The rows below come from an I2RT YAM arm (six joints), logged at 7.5 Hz.
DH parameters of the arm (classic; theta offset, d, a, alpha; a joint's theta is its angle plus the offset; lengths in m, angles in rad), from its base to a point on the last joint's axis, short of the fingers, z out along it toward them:
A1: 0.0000 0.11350 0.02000 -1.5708
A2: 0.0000 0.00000 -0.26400 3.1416
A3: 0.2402 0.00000 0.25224 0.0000
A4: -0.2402 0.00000 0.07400 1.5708
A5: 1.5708 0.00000 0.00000 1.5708
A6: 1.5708 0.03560 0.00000 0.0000
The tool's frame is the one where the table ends.
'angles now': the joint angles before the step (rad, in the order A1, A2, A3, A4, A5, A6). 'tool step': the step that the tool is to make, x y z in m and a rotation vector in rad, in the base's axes. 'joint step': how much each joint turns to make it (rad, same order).
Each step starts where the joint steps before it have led.
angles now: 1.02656 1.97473 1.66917 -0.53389 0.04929 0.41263
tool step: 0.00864 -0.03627 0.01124 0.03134 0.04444 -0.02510
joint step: -0.06771 -0.10460 -0.09816 -0.00454 -0.06889 0.00466
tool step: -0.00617 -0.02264 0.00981 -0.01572 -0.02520 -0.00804
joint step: -0.01851 -0.08749 -0.07215 -0.01379 0.01500 -0.02763
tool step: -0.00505 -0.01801 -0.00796 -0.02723 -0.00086 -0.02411
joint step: -0.01533 -0.05836 -0.09495 0.01525 0.01848 -0.00463
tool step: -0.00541 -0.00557 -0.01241 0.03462 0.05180 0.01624
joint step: -0.00308 -0.02306 -0.07516 0.04890 -0.05972 0.02600
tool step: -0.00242 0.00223 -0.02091 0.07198 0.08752 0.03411
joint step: -0.00154 0.01372 -0.07231 0.09518 -0.10890 0.04752
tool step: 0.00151 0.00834 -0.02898 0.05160 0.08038 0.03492
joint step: 0.00152 0.05962 -0.05066 0.11043 -0.09364 0.03839
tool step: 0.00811 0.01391 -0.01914 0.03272 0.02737 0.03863
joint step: 0.00000 0.08288 0.01975 0.07226 -0.05674 -0.00144
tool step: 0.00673 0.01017 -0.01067 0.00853 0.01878 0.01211
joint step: 0.00001 0.05993 0.03531 0.02149 -0.02307 0.00456
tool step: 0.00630 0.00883 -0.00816 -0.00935 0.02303 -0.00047
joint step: 0.00001 0.05369 0.04599 -0.01066 -0.00926 0.00921
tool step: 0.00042 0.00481 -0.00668 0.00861 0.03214 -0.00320
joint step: 0.00458 0.02617 0.00934 0.01371 -0.01843 0.02756
